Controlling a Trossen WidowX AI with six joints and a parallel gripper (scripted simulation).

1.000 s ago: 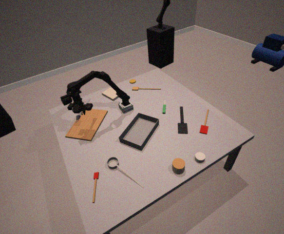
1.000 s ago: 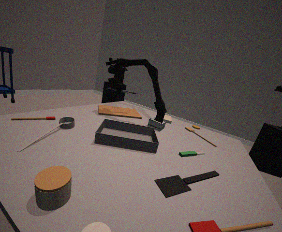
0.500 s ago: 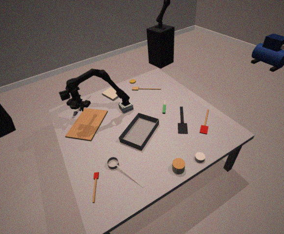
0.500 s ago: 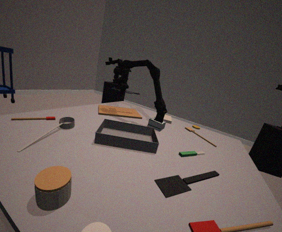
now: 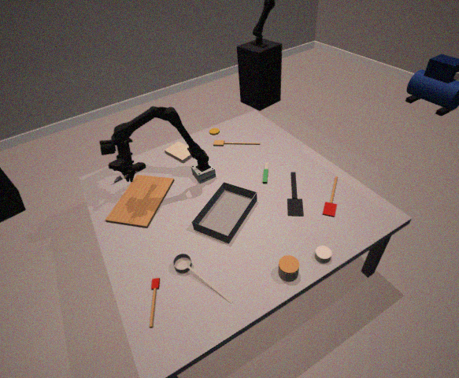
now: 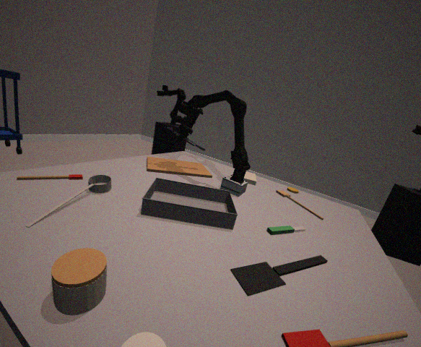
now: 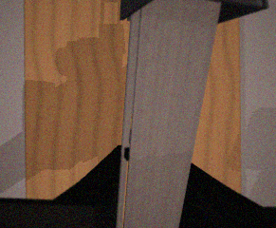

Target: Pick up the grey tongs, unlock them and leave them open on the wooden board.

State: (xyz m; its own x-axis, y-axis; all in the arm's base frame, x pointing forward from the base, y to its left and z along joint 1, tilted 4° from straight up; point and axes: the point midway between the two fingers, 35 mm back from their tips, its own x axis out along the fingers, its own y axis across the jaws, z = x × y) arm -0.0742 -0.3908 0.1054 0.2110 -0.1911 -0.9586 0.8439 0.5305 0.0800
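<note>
The wooden board lies 15 cm below my gripper tip, 2 cm to the left of it and 1 cm behind it. From my gripper tip the other things lie so: cream block (41 cm to the left, 22 cm behind, 14 cm below); then green-handled tool (66 cm to the left, 30 cm ahead, 15 cm below); then roasting tin (40 cm ahead, 29 cm to the left, 12 cm below).
</note>
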